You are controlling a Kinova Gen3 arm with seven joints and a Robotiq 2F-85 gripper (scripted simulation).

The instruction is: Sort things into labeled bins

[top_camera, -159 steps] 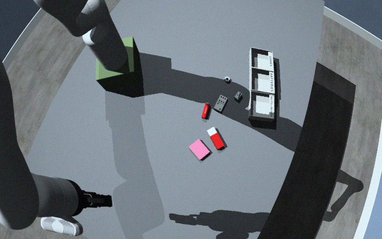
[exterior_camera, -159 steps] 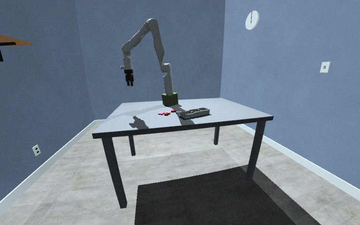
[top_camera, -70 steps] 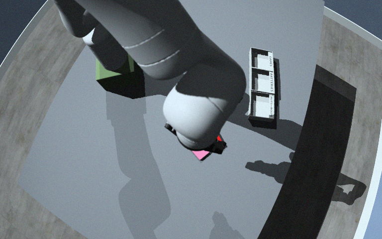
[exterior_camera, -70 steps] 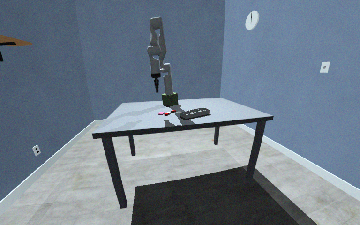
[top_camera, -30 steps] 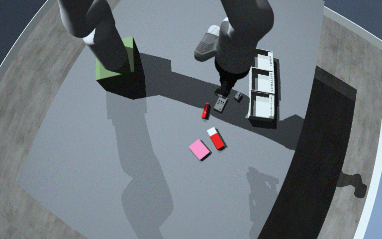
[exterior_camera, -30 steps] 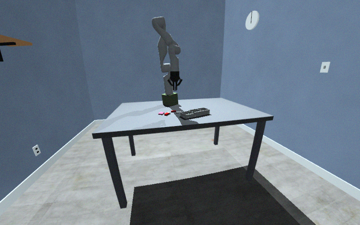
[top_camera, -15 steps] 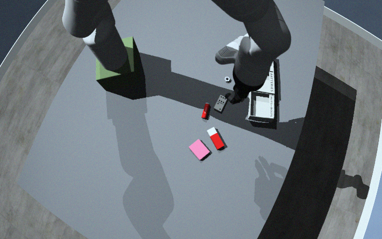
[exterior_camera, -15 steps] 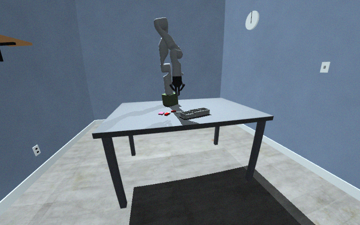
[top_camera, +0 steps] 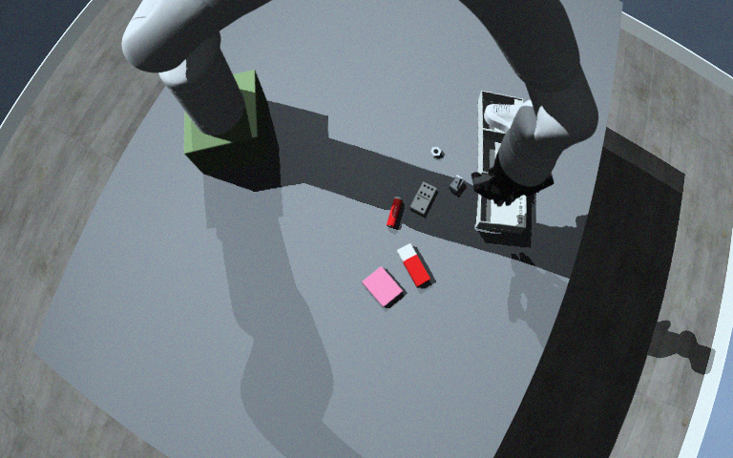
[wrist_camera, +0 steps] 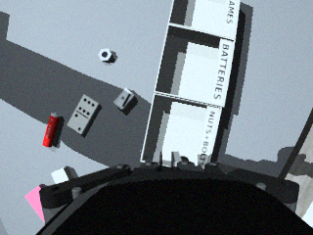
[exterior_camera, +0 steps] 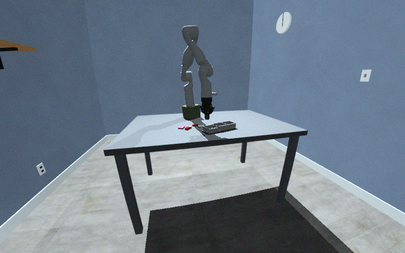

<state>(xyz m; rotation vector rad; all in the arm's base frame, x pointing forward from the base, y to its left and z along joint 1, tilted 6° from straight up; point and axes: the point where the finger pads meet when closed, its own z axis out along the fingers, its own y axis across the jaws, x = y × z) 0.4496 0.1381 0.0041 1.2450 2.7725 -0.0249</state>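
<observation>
Now: hand 40 mm past the bin row, 100 mm to the right of it and 90 mm above it. From my hand the other things lie so: white domino 110 mm behind, 40 mm to the right, 100 mm below; red-and-white eraser 70 mm behind, 140 mm to the right, 100 mm below; nut 140 mm behind, 40 mm to the left, 100 mm below.
</observation>
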